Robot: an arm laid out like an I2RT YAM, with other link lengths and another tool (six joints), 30 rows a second.
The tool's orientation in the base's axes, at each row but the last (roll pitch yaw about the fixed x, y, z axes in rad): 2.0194, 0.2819, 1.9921; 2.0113, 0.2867, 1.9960; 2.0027, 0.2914, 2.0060; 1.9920, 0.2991, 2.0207; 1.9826, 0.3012, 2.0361; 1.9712, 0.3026, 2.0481; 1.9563, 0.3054, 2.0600; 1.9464, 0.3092, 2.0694; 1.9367, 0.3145, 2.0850; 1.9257, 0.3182, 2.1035; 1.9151, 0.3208, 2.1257; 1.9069, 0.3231, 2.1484; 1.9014, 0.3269, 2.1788
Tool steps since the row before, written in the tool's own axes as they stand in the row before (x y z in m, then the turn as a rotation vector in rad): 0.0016, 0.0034, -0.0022, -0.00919, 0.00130, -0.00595; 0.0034, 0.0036, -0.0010, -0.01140, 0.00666, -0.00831; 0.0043, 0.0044, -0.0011, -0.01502, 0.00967, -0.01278; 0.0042, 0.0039, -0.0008, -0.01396, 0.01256, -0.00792; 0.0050, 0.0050, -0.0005, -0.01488, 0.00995, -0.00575; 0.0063, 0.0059, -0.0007, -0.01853, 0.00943, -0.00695; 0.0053, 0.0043, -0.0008, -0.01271, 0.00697, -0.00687; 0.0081, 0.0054, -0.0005, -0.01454, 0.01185, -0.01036; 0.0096, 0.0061, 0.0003, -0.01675, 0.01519, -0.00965; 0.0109, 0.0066, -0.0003, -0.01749, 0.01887, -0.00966; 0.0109, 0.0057, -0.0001, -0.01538, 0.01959, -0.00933; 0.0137, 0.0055, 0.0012, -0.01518, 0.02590, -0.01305; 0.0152, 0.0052, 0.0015, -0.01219, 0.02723, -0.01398
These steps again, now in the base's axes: -0.0015, 0.0022, 0.0034, -0.00119, -0.00906, 0.00616; -0.0012, 0.0042, 0.0026, -0.00087, -0.00943, 0.01240; -0.0015, 0.0053, 0.0030, -0.00250, -0.01255, 0.01785; -0.0015, 0.0050, 0.0025, 0.00203, -0.00902, 0.01816; -0.0014, 0.0062, 0.0031, 0.00371, -0.01025, 0.01532; -0.0021, 0.0076, 0.0036, 0.00415, -0.01395, 0.01640; -0.0022, 0.0060, 0.0025, 0.00111, -0.01006, 0.01244; -0.0031, 0.0089, 0.0025, -0.00018, -0.01073, 0.01855; -0.0032, 0.0107, 0.0023, 0.00204, -0.01088, 0.02195; -0.0045, 0.0116, 0.0026, 0.00294, -0.00991, 0.02547; -0.0048, 0.0112, 0.0017, 0.00226, -0.00776, 0.02534; -0.0055, 0.0138, 0.0002, -0.00029, -0.00647, 0.03209; -0.0065, 0.0148, -0.0007, -0.00256, -0.00400, 0.03260
